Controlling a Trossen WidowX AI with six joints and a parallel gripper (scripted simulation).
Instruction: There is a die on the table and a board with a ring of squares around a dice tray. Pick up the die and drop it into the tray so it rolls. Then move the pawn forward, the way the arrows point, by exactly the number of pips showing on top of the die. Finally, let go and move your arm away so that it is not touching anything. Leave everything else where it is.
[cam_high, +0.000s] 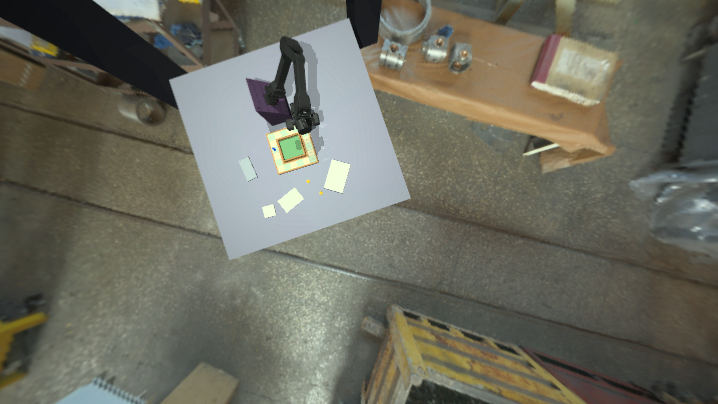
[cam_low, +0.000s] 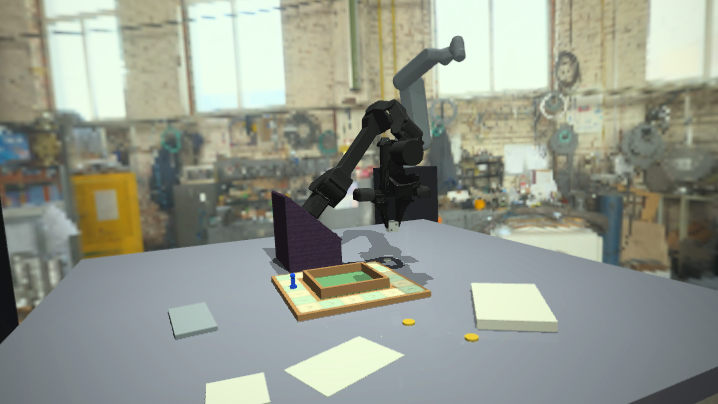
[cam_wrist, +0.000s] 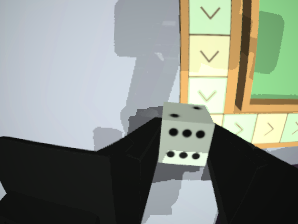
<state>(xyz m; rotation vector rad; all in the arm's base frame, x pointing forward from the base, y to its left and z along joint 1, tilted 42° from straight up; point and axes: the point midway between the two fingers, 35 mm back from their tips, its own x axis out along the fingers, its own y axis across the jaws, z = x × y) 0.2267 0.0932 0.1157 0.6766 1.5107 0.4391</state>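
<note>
The blue pawn is 10 mm ahead of my gripper tip, 260 mm to the right of it and 90 mm below it. From my gripper tip the other things lie so: thick cream slab: 330 mm ahead, 70 mm to the left, 110 mm below; white die: right at my gripper tip; small white disc: 120 mm behind, 40 mm to the left, 120 mm below.
</note>
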